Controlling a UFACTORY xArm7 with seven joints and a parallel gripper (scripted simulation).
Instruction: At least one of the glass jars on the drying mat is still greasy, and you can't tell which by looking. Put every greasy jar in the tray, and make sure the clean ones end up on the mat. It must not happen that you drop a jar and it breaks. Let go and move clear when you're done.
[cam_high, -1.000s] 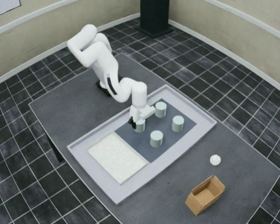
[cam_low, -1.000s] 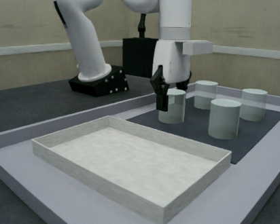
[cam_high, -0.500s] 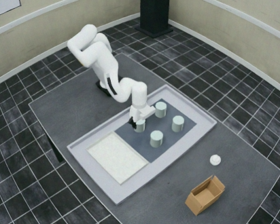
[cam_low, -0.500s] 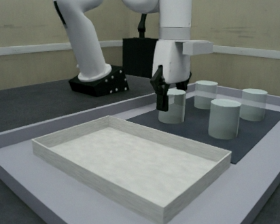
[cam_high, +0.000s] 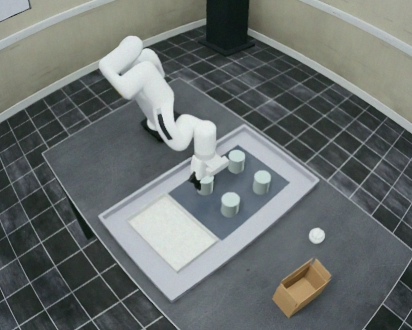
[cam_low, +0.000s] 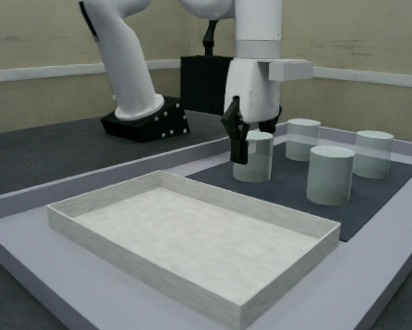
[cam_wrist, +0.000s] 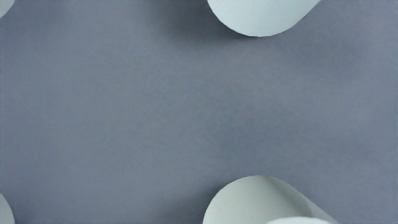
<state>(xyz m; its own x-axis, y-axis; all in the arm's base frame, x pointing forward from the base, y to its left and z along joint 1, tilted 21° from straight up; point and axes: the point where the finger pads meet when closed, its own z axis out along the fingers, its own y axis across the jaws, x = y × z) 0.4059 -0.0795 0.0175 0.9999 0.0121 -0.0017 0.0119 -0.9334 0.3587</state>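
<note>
Now: the white tray 24 cm to the right of my hand, 8 cm ahead of it and 4 cm below it. From my hand the other things lie so: dark drying mat: 8 cm to the left, 7 cm ahead, 5 cm below; then light grey board: 8 cm ahead, 5 cm below, 2 cm to the right; then small white round object: 48 cm ahead, 17 cm to the left, 4 cm below.
</note>
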